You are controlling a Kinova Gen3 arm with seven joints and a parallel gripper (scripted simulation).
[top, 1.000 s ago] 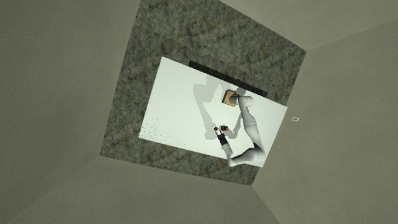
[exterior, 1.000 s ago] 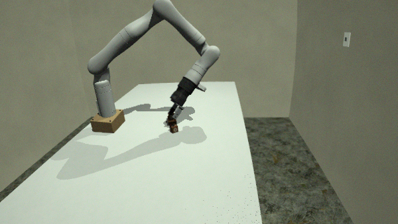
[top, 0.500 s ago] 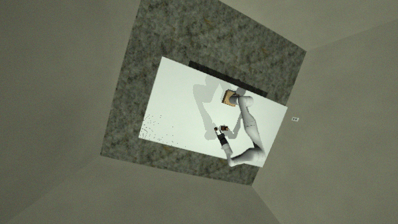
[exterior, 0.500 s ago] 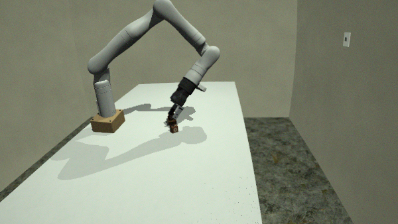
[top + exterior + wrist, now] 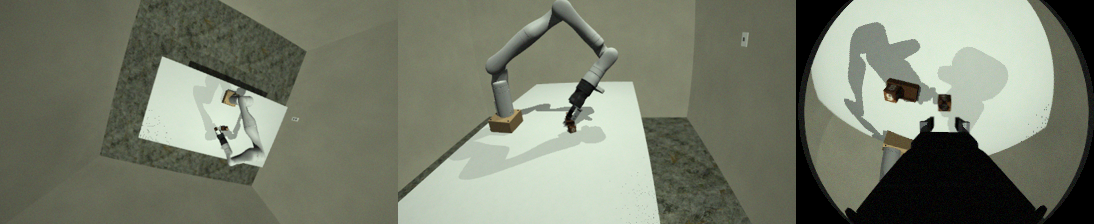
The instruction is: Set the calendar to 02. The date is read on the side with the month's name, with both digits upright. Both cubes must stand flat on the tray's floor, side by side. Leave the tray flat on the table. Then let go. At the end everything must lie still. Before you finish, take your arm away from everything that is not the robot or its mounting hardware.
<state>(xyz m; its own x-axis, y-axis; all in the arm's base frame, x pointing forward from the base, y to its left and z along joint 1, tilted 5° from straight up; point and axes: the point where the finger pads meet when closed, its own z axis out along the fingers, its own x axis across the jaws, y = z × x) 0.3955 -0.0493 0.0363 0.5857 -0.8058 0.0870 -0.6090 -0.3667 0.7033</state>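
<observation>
My gripper is now 1 cm past the brown calendar cube, 1 cm to the left of it and 7 cm above it. Also, from my hand: brown tray: 4 cm behind, 10 cm to the left, 8 cm below.
</observation>
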